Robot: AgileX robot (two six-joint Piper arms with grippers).
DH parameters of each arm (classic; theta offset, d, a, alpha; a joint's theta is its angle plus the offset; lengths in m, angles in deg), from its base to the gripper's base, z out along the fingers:
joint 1: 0 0.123 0 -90
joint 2: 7.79 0 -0.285 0
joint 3: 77.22 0 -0.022 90
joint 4: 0 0.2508 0 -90
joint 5: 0 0 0.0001 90
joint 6: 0 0.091 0 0
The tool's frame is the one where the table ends.
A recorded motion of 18 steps. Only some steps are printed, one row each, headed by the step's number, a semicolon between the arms.
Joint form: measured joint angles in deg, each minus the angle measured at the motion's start. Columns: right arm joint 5, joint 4, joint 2, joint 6, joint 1, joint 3; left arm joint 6, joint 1, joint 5, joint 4, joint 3, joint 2.
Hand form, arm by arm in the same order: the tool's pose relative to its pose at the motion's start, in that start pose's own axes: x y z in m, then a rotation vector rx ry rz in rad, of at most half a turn. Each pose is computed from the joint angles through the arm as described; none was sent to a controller.
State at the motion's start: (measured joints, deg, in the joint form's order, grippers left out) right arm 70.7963 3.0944 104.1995 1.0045 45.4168 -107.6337; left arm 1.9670 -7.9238 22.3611 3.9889 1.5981 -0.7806
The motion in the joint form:
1: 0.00 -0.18 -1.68 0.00 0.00 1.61; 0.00 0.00 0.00 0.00 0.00 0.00
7: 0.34 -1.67 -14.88 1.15 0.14 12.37; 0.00 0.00 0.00 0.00 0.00 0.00
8: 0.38 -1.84 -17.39 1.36 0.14 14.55; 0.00 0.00 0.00 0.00 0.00 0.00
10: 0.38 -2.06 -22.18 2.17 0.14 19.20; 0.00 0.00 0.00 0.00 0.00 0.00
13: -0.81 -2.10 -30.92 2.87 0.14 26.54; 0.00 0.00 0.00 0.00 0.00 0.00
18: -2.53 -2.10 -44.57 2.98 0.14 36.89; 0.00 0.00 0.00 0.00 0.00 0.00
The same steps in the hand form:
1: 0.0053 -0.0001 -0.0066 0.0029 -0.0013 -0.0011; 0.0000 0.0000 0.0000 0.0000 0.0000 0.0000
7: 0.0488 -0.0004 -0.0603 0.0248 -0.0384 0.0068; 0.0000 0.0000 0.0000 0.0000 0.0000 0.0000
8: 0.0585 -0.0006 -0.0686 0.0273 -0.0436 0.0094; 0.0000 0.0000 0.0000 0.0000 0.0000 0.0000
10: 0.0788 -0.0010 -0.0811 0.0305 -0.0464 0.0222; 0.0000 0.0000 0.0000 0.0000 0.0000 0.0000
13: 0.1135 -0.0012 -0.1044 0.0285 -0.0917 0.0331; 0.0000 0.0000 0.0000 0.0000 0.0000 0.0000
18: 0.1698 -0.0019 -0.1338 0.0235 -0.1792 0.0325; 0.0000 0.0000 0.0000 0.0000 0.0000 0.0000

